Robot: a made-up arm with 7 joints. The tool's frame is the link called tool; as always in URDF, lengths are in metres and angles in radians. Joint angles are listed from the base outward. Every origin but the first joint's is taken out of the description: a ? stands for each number. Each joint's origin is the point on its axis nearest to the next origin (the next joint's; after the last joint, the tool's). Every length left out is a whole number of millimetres.
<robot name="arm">
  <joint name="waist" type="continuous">
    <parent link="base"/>
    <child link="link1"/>
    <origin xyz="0.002 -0.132 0.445" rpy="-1.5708 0 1.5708"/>
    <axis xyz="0 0 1"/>
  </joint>
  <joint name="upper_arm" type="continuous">
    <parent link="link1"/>
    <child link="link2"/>
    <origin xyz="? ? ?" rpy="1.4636 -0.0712 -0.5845"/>
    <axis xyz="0 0 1"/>
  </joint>
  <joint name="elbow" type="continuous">
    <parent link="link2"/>
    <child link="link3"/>
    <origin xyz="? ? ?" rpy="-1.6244 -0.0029 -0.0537"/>
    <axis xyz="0 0 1"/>
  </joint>
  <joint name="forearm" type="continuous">
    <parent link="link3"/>
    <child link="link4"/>
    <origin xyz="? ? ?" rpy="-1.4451 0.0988 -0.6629"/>
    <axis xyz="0 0 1"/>
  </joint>
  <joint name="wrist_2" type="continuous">
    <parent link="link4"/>
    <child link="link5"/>
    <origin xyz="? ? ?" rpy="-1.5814 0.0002 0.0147"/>
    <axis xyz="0 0 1"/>
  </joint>
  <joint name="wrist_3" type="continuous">
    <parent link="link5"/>
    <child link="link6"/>
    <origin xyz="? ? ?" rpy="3.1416 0 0"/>
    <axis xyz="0 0 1"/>
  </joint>
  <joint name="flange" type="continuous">
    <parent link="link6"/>
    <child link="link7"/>
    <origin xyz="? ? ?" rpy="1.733 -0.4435 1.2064"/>
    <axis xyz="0 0 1"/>
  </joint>
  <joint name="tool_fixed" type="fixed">
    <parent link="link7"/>
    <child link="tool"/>
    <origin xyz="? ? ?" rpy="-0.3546 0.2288 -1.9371"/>
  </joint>
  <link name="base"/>
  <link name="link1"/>
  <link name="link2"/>
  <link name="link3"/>
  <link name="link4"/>
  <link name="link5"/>
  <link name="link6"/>
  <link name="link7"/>
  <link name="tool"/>
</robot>
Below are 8 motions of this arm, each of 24 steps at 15 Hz.
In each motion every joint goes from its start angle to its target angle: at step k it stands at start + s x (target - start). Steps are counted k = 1, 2, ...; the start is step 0. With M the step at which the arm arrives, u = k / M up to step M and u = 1 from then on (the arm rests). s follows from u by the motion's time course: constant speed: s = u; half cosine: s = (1 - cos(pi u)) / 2; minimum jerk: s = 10 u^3 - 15 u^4 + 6 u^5.
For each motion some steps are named. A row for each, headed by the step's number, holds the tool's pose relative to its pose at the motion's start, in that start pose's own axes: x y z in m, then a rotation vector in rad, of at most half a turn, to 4 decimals.
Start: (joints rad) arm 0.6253 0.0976 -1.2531 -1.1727 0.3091 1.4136 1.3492
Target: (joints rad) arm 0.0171 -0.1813 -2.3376 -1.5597 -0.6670 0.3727 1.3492
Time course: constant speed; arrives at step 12
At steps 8, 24:
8: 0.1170 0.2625 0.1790 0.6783 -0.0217 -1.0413
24: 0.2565 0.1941 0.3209 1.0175 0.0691 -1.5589

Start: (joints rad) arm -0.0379 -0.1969 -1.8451 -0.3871 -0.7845 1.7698 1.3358
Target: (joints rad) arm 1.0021 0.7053 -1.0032 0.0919 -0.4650 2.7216 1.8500
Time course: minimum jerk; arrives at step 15
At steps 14, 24:
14: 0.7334 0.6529 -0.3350 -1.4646 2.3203 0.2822
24: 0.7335 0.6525 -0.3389 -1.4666 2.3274 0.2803

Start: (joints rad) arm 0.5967 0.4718 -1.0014 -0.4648 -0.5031 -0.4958 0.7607
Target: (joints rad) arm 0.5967 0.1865 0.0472 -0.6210 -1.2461 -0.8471 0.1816
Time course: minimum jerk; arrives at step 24
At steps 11, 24:
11: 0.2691 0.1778 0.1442 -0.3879 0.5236 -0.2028
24: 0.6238 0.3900 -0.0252 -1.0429 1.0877 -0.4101

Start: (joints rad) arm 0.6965 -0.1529 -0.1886 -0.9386 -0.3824 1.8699 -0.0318
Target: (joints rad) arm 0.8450 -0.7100 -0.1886 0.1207 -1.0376 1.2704 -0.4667
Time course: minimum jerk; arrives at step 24
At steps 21, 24:
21: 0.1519 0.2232 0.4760 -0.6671 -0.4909 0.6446
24: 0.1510 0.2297 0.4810 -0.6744 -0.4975 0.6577

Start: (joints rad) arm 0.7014 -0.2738 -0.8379 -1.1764 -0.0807 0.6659 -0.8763
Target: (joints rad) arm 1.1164 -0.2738 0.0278 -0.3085 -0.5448 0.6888 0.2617
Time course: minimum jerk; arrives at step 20
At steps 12, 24:
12: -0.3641 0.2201 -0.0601 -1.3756 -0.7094 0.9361
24: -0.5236 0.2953 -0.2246 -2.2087 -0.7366 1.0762

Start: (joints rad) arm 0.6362 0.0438 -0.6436 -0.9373 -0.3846 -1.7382 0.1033
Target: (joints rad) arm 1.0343 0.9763 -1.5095 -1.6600 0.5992 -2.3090 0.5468
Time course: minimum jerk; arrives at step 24
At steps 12, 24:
12: 0.0711 -0.0958 -0.2527 1.1097 -0.4999 0.8337
24: 0.1822 0.2452 -0.2041 2.1930 -1.3146 1.0965

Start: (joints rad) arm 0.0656 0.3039 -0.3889 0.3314 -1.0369 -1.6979 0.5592
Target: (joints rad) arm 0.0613 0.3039 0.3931 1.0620 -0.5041 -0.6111 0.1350
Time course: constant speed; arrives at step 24
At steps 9, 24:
9: 0.0813 0.0695 0.1404 -0.1608 0.4761 -0.4732
24: 0.2825 0.0615 0.2082 -0.3907 1.1737 -1.3173

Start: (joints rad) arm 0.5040 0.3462 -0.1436 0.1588 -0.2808 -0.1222 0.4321
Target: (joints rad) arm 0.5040 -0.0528 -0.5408 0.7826 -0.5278 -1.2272 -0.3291
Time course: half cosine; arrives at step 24
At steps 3, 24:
3: 0.0110 -0.0097 -0.0085 0.0658 0.0087 -0.0162
24: 0.2736 0.0176 -0.2922 1.6941 0.6456 -0.3310

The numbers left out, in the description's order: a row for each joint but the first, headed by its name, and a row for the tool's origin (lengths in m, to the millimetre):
upper_arm: -0.088 -0.114 0
elbow: 0.181 0.366 0
forearm: -0.029 0.107 0
wrist_2: -0.022 0.191 0
wrist_3: 0.12 0.088 0
flange: 0.196 -0.357 0
tool: 0.163 0.082 0

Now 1 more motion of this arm.
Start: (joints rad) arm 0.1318 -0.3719 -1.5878 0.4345 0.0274 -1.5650 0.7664
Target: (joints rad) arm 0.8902 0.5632 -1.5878 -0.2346 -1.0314 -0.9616 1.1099
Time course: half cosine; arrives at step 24
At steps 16, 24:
16: 0.5529 0.4249 0.2351 -0.5978 1.7340 0.4646
24: 0.6841 0.5454 0.0329 -0.5946 2.2835 0.6515

